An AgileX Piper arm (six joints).
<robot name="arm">
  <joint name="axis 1" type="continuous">
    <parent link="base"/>
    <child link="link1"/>
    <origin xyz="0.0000 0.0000 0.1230" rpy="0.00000 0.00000 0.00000"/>
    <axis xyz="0 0 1"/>
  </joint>
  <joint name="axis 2" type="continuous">
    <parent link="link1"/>
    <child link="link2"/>
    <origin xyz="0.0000 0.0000 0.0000" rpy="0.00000 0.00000 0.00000"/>
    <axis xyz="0 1 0"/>
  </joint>
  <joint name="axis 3" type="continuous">
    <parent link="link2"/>
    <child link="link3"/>
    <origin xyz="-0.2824 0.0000 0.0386" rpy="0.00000 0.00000 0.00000"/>
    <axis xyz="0 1 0"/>
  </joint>
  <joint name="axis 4" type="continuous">
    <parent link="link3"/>
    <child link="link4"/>
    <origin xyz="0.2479 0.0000 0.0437" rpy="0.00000 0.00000 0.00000"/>
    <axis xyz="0.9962 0 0.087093"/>
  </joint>
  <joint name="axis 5" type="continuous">
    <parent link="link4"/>
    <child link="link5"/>
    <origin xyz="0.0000 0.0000 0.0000" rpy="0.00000 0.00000 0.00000"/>
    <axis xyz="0 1 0"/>
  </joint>
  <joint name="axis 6" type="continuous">
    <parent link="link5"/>
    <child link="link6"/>
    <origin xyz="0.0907 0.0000 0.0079" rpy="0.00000 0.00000 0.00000"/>
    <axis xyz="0.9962 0 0.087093"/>
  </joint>
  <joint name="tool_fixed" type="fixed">
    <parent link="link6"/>
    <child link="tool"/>
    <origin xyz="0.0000 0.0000 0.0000" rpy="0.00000 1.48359 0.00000"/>
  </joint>
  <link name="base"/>
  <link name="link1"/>
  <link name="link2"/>
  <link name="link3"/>
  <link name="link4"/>
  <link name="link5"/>
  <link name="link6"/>
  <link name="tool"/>
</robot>
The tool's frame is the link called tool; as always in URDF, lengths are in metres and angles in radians. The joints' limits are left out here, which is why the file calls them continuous.
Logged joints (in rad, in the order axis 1, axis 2, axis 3, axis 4, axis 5, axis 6), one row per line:
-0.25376 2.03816 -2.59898 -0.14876 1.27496 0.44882
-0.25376 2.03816 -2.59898 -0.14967 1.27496 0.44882
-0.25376 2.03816 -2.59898 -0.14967 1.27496 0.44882
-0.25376 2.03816 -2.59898 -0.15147 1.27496 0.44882
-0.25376 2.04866 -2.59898 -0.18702 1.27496 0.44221
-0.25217 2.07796 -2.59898 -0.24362 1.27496 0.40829
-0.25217 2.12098 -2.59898 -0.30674 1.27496 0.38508
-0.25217 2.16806 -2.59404 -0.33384 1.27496 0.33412
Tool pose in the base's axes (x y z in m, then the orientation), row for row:
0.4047 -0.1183 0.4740 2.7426 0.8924 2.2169
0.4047 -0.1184 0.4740 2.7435 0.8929 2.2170
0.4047 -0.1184 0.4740 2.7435 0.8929 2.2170
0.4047 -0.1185 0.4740 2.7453 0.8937 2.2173
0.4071 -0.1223 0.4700 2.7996 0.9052 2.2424
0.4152 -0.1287 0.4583 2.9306 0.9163 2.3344
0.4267 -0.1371 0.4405 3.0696 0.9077 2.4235
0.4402 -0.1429 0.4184 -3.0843 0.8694 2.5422
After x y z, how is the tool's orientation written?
As angles about the fixed x, y, z axes (roll, pitch, yaw), in radians.
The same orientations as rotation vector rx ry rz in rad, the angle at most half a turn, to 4 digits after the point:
0.7830 2.0434 -0.0706
0.7832 2.0432 -0.0718
0.7832 2.0432 -0.0718
0.7835 2.0429 -0.0739
0.7850 2.0491 -0.1220
0.7630 2.0812 -0.2132
0.7535 2.1201 -0.3098
0.7081 2.1879 -0.3782

